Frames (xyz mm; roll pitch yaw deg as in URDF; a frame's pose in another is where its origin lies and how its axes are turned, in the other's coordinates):
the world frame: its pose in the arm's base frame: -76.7 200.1 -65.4 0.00 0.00 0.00
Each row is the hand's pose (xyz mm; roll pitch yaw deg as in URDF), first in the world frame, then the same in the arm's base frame.
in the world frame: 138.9 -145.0 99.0 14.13 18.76 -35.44
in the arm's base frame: 62.2 55.1 33.6 14.13 18.76 -35.44
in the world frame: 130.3 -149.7 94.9 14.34 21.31 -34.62
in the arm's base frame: 53.6 50.4 29.5 14.34 21.31 -34.62
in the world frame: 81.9 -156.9 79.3 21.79 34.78 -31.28
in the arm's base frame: 5.2 43.2 13.9 21.79 34.78 -31.28
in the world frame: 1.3 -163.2 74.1 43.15 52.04 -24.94
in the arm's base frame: -75.4 36.9 8.7 43.15 52.04 -24.94
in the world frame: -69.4 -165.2 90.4 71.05 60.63 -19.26
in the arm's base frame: -146.1 34.9 25.0 71.05 60.63 -19.26
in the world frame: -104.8 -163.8 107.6 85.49 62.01 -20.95
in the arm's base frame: -181.5 36.3 42.2 85.49 62.01 -20.95
